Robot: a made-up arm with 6 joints. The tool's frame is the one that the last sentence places. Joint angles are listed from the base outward.
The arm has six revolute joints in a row. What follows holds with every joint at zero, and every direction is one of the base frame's. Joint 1 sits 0.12 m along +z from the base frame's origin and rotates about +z. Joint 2 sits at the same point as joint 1 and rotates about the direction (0.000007, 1, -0.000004). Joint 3 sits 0.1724 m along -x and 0.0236 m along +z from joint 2 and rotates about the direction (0.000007, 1, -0.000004). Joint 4 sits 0.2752 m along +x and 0.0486 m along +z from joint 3 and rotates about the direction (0.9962, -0.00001, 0.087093). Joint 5 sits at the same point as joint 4 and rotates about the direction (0.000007, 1, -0.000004). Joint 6 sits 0.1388 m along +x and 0.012 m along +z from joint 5 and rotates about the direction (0.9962, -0.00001, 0.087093). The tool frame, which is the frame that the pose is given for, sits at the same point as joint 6; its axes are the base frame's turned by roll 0, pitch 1.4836 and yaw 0 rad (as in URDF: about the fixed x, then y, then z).
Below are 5 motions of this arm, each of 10 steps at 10 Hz.
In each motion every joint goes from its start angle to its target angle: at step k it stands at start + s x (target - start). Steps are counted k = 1, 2, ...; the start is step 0. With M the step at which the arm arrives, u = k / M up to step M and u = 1 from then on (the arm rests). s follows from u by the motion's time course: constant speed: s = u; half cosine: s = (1 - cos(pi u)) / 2; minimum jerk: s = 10 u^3 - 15 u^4 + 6 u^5.
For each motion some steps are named. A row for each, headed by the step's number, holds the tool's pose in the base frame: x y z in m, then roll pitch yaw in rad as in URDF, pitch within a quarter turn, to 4 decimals.
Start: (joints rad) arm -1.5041 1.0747 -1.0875 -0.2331 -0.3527 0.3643
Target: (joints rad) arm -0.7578 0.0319 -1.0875 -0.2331 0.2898 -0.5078
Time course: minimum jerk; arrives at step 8
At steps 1, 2, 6, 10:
1: 0.0370 -0.3328 0.3989 0.1899 1.1129 -1.1948
2: 0.0537 -0.3073 0.4216 0.0295 1.0849 -1.3197
6: 0.0276 -0.0411 0.5206 -0.4825 0.6054 -1.6537
10: 0.0027 -0.0153 0.5178 -0.4847 0.5454 -1.6519

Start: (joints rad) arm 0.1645 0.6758 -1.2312 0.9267 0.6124 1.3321
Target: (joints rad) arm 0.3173 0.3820 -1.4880 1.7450 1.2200 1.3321
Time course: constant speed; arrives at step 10
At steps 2, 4, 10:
2: 0.1453 0.1131 0.4863 1.2477 -0.4795 2.5866
4: 0.0878 0.1228 0.5067 1.1775 -0.4483 2.8443
10: -0.1112 0.0991 0.5267 1.1768 -0.1522 -2.7348

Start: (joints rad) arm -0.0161 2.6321 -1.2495 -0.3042 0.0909 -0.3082
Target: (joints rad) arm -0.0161 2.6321 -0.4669 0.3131 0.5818 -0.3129
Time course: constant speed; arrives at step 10
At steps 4, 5, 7, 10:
4: 0.1314 -0.0044 -0.2276 3.0370 -0.3081 -2.7738
5: 0.0931 -0.0013 -0.2211 2.9947 -0.4293 -2.8196
7: 0.0206 0.0072 -0.1972 2.9272 -0.6776 -2.9063
10: -0.0717 0.0248 -0.1380 2.8862 -1.0561 -3.0600

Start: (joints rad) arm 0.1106 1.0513 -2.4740 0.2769 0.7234 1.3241
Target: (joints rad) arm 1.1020 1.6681 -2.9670 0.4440 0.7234 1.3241
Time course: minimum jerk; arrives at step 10
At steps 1, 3, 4, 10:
1: 0.0205 0.0280 0.6597 0.7706 0.1564 1.7916
3: 0.0367 0.0390 0.6634 0.7896 0.1523 1.9734
4: 0.0500 0.0555 0.6655 0.8084 0.1473 2.1550
10: 0.0407 0.1682 0.6547 0.8879 0.1130 2.9550

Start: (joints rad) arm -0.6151 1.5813 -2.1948 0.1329 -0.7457 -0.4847
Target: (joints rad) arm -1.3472 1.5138 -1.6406 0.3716 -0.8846 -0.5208
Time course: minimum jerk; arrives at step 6
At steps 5, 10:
5: 0.0478 -0.3419 0.4990 0.1173 0.5489 -1.6402
10: 0.0385 -0.3457 0.4933 0.1216 0.5638 -1.6649

